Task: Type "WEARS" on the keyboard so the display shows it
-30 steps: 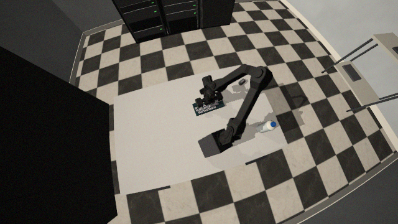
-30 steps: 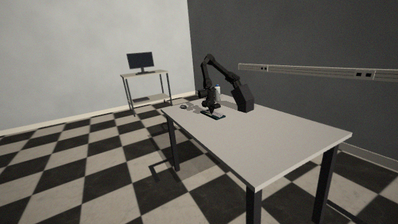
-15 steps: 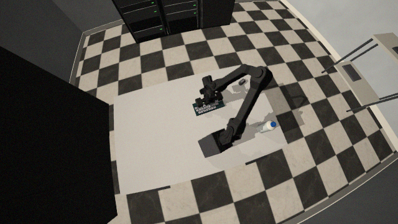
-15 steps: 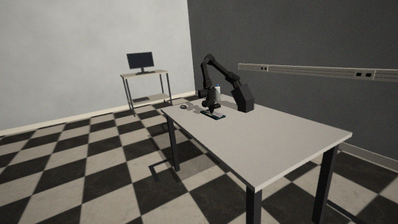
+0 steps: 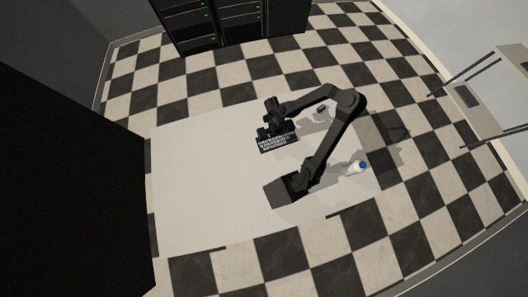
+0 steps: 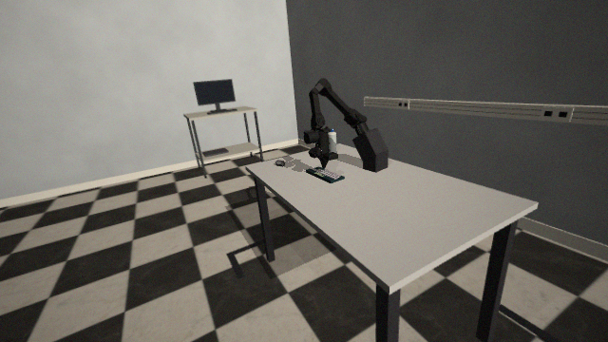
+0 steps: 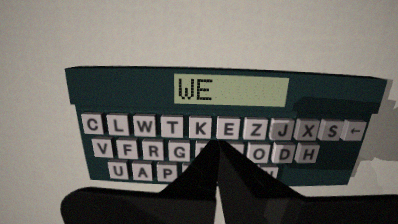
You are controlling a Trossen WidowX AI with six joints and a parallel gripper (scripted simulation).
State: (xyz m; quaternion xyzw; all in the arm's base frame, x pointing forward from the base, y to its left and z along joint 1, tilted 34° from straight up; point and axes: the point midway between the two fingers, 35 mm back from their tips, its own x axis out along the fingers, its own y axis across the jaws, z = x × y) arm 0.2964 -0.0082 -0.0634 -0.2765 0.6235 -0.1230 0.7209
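Now: hand 2 cm short of the left-arrow key, 11 cm to the left of it and 7 cm above it. From my hand the other things lie so: dark object (16 cm ahead, 33 cm to the right, 7 cm below).
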